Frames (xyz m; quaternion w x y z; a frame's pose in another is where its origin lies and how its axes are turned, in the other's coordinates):
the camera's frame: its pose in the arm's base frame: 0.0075 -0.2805 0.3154 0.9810 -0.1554 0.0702 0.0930
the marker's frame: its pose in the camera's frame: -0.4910 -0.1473 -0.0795 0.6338 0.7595 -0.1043 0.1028
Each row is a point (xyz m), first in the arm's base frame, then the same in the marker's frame.
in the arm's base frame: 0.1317 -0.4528 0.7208
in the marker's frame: 0.6200 0.2738 0.0936
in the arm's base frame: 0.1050 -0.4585 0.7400
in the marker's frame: 0.5952 0.2960 0.0959
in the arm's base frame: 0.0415 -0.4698 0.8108
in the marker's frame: 0.5398 0.3738 0.1022
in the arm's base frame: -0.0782 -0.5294 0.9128
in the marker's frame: 0.4231 0.4861 0.1475
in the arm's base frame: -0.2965 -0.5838 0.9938
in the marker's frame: 0.2095 0.5923 0.1651
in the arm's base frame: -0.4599 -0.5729 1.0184
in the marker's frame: 0.0567 0.6408 0.1239
